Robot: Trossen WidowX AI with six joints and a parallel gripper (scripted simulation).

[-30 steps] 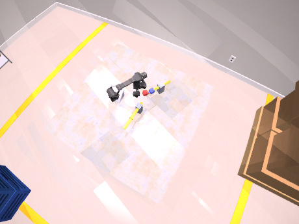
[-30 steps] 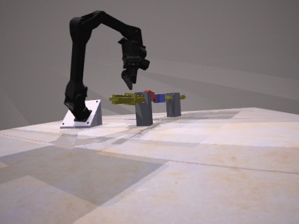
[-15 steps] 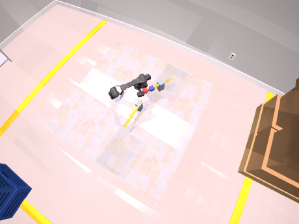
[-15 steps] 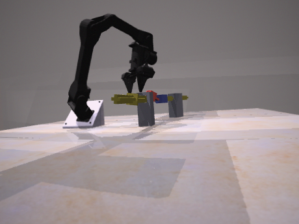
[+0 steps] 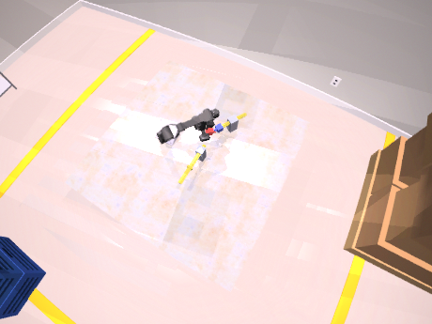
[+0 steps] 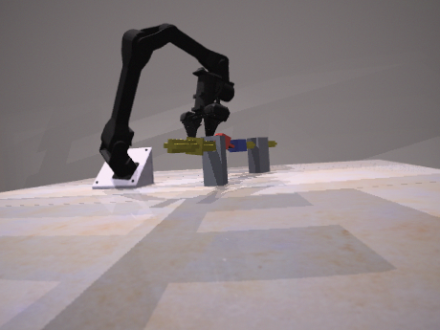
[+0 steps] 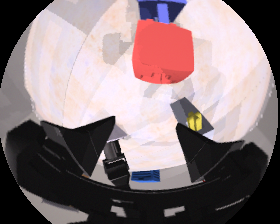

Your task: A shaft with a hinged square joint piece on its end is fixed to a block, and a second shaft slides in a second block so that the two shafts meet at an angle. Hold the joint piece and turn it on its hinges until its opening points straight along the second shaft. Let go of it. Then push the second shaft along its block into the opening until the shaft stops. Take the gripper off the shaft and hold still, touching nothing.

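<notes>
Now: gripper tip 50 mm short of the red joint piece and 70 mm to the right of it.
</notes>
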